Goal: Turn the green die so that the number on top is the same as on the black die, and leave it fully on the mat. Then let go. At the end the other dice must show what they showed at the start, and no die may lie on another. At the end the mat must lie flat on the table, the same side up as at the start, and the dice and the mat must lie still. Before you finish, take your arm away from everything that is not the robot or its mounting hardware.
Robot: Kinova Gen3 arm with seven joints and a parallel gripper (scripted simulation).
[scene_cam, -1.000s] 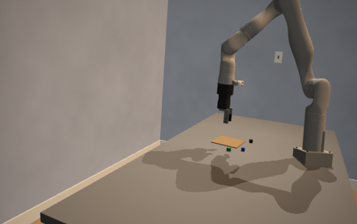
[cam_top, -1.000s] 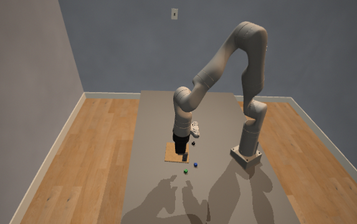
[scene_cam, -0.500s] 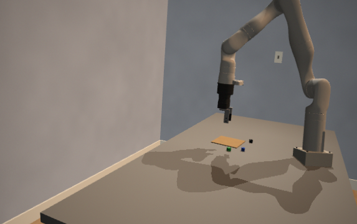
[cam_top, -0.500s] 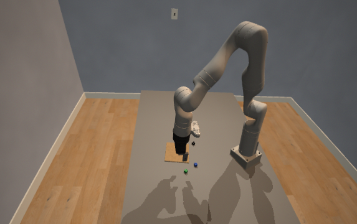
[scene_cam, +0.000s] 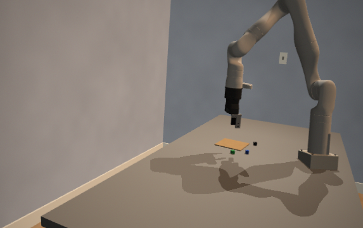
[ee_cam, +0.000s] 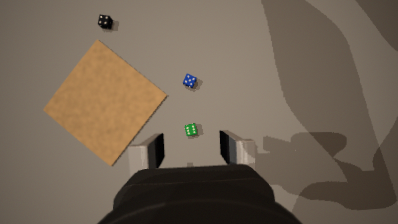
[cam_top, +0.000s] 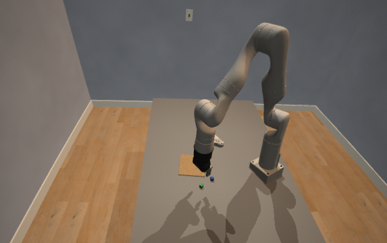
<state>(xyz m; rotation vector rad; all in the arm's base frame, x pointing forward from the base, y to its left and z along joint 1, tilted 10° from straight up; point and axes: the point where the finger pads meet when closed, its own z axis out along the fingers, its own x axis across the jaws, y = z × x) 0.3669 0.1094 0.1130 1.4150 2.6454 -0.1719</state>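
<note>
Right now my hand is 140 mm above the green die. Round my hand: blue die 140 mm below, 60 mm behind, 40 mm to the right; black die 200 mm to the right, 140 mm below, 80 mm behind; tan mat 150 mm below, 140 mm to the right, 30 mm ahead.
</note>
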